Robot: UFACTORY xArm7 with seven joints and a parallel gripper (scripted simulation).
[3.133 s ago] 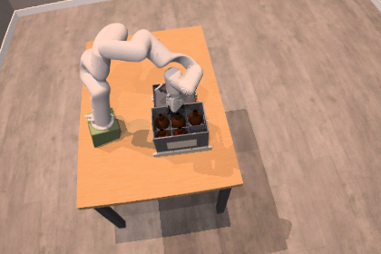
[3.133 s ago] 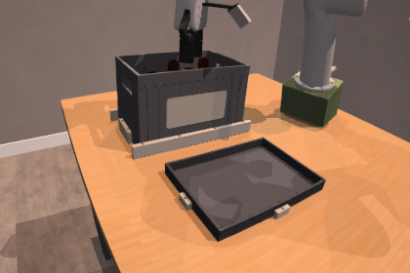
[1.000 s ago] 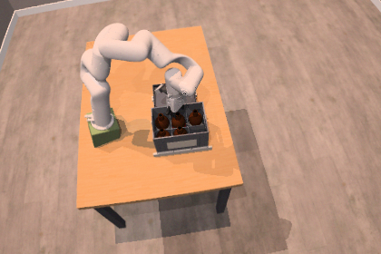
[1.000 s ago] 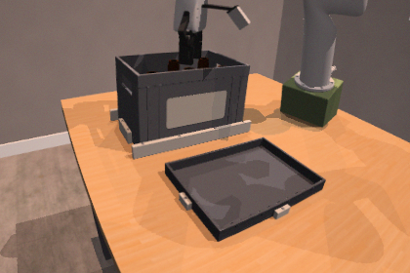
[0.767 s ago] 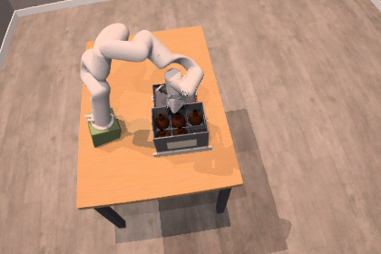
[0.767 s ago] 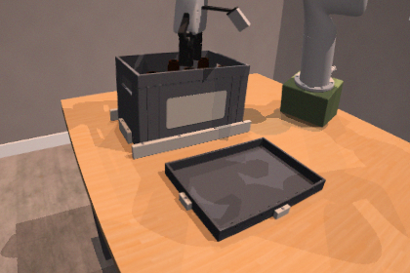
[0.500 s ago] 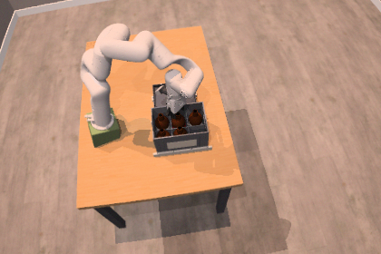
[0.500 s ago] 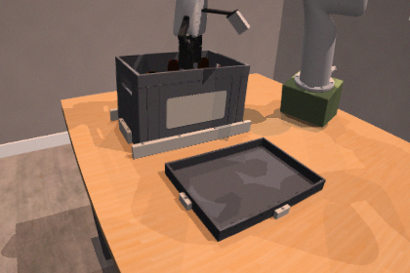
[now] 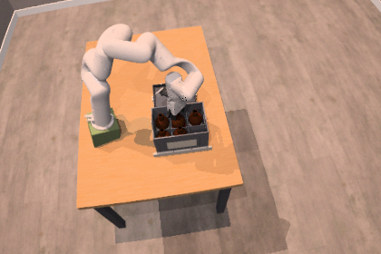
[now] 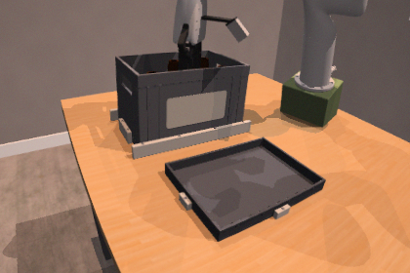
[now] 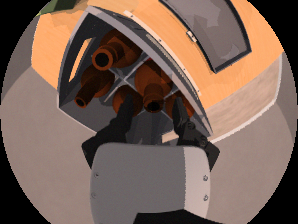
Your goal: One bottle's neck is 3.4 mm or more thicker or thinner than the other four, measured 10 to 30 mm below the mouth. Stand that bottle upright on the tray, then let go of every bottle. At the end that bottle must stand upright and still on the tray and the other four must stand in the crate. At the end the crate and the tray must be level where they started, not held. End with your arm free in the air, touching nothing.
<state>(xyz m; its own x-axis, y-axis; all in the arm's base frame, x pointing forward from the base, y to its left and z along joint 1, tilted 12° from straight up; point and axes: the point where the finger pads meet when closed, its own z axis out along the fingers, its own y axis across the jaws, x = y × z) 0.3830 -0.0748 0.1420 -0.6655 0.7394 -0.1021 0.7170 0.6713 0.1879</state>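
Now: hand 4 cm to the left of the crate and 9 cm above it. The rest, counted from my hand: dark tray: 23 cm to the left, 16 cm below; then glass bottle: 9 cm ahead, 9 cm below.
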